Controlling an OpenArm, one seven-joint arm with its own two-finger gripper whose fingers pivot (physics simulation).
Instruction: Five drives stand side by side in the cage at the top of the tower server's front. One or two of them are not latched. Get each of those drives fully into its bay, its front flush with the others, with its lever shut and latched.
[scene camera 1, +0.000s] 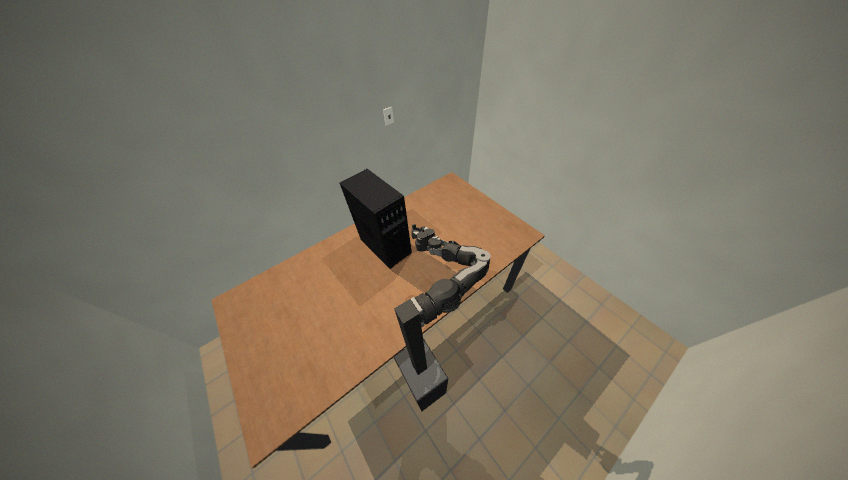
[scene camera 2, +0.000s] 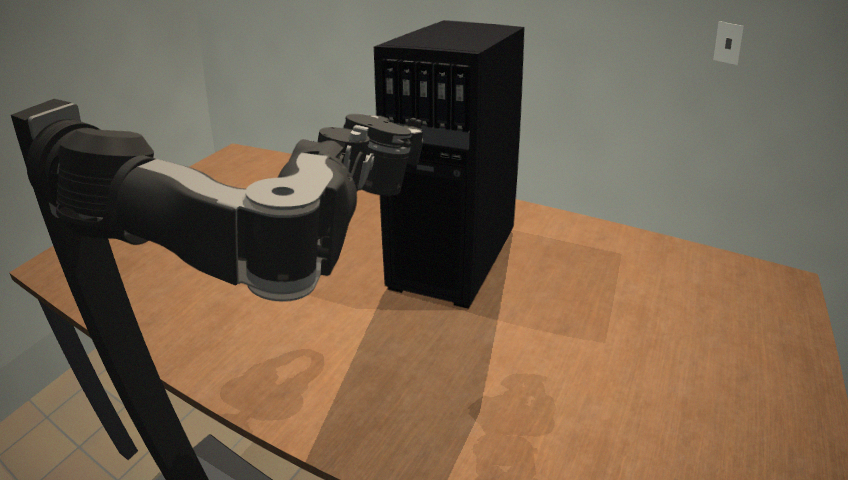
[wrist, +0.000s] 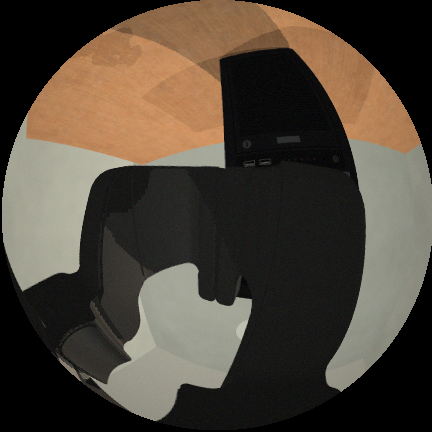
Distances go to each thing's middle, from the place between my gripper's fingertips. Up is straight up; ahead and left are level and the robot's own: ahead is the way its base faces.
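The black tower server (scene camera 2: 441, 235) is 14 cm below my hand and 8 cm to the left of it, and I see that it stands 27 cm ahead of my hand.
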